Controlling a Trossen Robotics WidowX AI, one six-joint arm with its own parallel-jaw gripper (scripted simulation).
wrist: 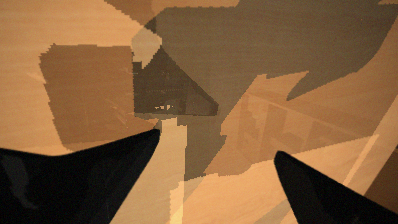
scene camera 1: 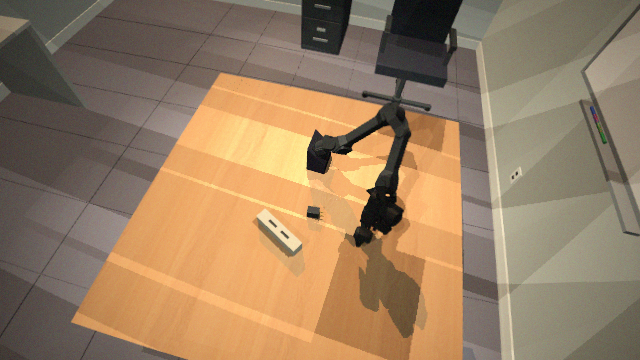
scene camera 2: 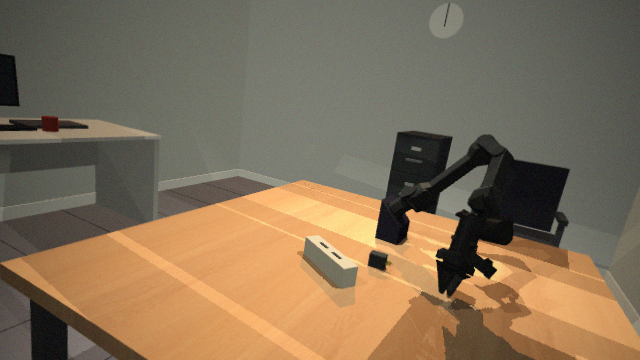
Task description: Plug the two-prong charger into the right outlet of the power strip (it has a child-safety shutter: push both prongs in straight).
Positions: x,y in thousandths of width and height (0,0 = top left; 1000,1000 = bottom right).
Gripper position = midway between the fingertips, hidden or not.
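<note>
My gripper (scene camera 2: 695,818), (wrist: 544,650), (scene camera 1: 562,665): open, holding nothing.
</note>
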